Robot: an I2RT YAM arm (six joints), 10 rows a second.
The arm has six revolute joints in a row. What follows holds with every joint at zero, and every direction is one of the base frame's.
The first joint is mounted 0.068 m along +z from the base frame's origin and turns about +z.
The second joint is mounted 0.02 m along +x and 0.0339 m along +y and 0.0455 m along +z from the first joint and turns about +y.
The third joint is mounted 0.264 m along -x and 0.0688 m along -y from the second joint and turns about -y.
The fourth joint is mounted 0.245 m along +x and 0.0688 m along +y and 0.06 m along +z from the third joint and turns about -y.
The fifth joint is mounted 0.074 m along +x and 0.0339 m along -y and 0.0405 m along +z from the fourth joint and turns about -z.
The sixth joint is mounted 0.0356 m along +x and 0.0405 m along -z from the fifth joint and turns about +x.
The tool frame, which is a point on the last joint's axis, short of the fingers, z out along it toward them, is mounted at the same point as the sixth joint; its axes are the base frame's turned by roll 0, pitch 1.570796 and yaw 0 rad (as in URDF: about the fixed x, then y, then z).
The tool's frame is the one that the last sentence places.
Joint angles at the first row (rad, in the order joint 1, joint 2, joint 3, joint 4, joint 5, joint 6):
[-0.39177 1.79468 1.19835 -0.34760 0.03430 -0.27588]
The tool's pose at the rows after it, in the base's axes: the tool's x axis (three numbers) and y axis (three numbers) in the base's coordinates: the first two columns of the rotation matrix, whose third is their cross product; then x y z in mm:
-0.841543 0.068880 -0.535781 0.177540 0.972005 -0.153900 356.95 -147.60 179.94
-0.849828 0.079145 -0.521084 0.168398 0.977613 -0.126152 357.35 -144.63 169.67
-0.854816 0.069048 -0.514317 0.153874 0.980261 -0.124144 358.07 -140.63 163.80
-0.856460 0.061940 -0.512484 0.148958 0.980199 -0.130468 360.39 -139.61 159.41
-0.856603 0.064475 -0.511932 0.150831 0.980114 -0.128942 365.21 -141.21 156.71
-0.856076 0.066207 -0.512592 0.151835 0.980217 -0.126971 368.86 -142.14 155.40
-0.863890 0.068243 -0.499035 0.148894 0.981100 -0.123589 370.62 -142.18 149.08
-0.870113 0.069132 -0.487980 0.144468 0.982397 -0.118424 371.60 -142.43 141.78
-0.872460 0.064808 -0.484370 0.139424 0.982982 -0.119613 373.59 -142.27 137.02
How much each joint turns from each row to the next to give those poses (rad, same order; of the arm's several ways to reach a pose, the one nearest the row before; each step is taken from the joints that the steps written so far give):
[0.00091 0.05288 0.01639 0.00080 -0.02098 0.01601]
[0.00564 0.01877 -0.01299 0.00639 -0.02032 0.01132]
[0.01013 0.00853 -0.01208 0.01226 -0.00218 -0.00302]
[0.00520 0.01356 -0.00090 0.01422 0.00586 -0.00304]
[0.00066 0.02218 0.01887 0.00224 0.00026 0.00295]
[0.00108 0.01496 0.01506 0.00008 -0.00072 0.00277]
[0.00153 0.02012 0.00460 -0.00084 0.00034 0.00037]
[-0.00002 0.01946 -0.00118 0.00671 -0.00347 -0.00146]
[0.00221 0.01558 0.00223 0.00963 0.00058 -0.00312]

